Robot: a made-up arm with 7 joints. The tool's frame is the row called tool. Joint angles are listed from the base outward.
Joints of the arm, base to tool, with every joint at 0 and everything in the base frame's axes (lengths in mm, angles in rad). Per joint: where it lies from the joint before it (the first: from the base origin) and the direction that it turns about. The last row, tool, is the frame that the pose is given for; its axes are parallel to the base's.
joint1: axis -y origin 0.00 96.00 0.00
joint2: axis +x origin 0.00 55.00 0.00
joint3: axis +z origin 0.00 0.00 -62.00
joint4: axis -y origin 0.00 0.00 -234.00
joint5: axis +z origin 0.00 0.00 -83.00
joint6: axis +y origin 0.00 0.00 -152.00
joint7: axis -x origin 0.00 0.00 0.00
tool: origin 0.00 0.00 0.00
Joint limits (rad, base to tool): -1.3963..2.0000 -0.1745..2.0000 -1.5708..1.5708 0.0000..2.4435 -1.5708..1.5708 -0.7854..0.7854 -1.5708..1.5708
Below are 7 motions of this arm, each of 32 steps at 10 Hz.
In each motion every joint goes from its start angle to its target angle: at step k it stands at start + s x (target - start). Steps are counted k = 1, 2, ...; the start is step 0. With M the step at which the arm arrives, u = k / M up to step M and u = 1 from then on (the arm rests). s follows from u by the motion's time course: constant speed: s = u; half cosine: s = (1 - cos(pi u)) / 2; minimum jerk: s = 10 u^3 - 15 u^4 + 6 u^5.
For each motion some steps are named. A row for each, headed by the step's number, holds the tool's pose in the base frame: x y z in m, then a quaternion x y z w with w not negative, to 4 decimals.
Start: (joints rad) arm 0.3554 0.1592 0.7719 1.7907 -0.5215 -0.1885 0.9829
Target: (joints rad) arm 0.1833 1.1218 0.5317 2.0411 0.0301 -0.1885 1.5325
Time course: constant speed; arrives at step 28
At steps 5, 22, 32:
5: 0.2154 0.3701 -0.1097 0.2792 -0.6798 -0.3877 0.5564
22: 0.1813 0.3824 0.0113 0.2457 -0.4823 -0.7046 0.4589
32: 0.1751 0.3678 0.0461 0.2073 -0.3711 -0.7980 0.4271

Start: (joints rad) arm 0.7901 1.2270 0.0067 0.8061 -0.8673 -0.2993 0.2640
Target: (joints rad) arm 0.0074 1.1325 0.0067 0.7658 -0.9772 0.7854 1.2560
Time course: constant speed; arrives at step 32
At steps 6, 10, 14, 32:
6: 0.2316 0.5816 -0.0283 0.5946 -0.1915 -0.3902 0.6764
10: 0.2299 0.5805 -0.0559 0.5466 -0.1067 -0.3729 0.7421
14: 0.2249 0.5793 -0.0833 0.4955 -0.0219 -0.3457 0.7966
32: 0.1643 0.5729 -0.1953 0.2738 0.3092 -0.1121 0.9038

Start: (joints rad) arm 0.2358 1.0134 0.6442 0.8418 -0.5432 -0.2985 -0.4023
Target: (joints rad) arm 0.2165 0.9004 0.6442 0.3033 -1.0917 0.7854 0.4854
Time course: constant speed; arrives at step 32
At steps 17, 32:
17: 0.1472 0.5982 -0.1983 0.6008 -0.1176 -0.0227 0.7904
32: 0.1172 0.5849 -0.2714 0.3692 0.2200 0.0965 0.8978

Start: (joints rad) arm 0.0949 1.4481 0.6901 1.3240 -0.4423 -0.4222 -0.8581
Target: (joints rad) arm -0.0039 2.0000 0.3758 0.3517 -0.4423 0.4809 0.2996
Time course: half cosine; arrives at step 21
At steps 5, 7, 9, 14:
5: 0.1644 0.5394 0.1269 0.8053 -0.5673 -0.1686 0.0346
7: 0.1606 0.5557 0.1368 0.8428 -0.4874 -0.1861 0.1320
9: 0.1524 0.5732 0.1507 0.8705 -0.3834 -0.1890 0.2439
14: 0.1142 0.6044 0.1987 0.8610 -0.1059 -0.0910 0.4891

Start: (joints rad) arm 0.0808 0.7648 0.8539 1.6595 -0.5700 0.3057 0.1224
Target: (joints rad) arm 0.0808 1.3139 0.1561 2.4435 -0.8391 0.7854 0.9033
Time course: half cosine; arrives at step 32
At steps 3, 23, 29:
3: 0.1614 0.4651 -0.0588 0.6746 -0.5011 -0.0275 0.5413
23: 0.1679 0.2987 0.0108 0.6236 -0.4053 -0.4425 0.5011
29: 0.1518 0.2723 0.0061 0.5989 -0.3694 -0.5108 0.4939

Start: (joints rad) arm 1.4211 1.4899 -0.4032 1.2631 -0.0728 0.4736 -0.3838
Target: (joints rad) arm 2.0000 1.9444 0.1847 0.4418 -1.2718 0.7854 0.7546
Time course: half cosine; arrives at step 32
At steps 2, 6, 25, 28, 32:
2: 0.1428 0.5122 0.1874 0.7755 -0.5315 0.1708 0.2950
6: 0.1121 0.5299 0.1947 0.7907 -0.4868 0.2016 0.3118
25: -0.2022 0.6191 0.0504 0.4449 -0.1931 0.6230 0.6137
28: -0.2185 0.6184 0.0208 0.3739 -0.1904 0.6501 0.6335
32: -0.2255 0.6176 0.0054 0.3367 -0.1904 0.6620 0.6420

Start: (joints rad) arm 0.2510 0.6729 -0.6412 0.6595 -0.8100 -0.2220 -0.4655
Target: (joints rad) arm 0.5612 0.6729 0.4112 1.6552 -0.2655 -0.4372 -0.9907
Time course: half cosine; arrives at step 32
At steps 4, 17, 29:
4: 0.2307 0.3810 -0.3786 0.4206 -0.4365 -0.5884 0.5351
17: 0.3250 0.3768 -0.1894 0.5475 -0.7698 -0.1116 0.3084
29: 0.2712 0.3958 -0.0256 -0.4940 0.8290 -0.2564 0.0539

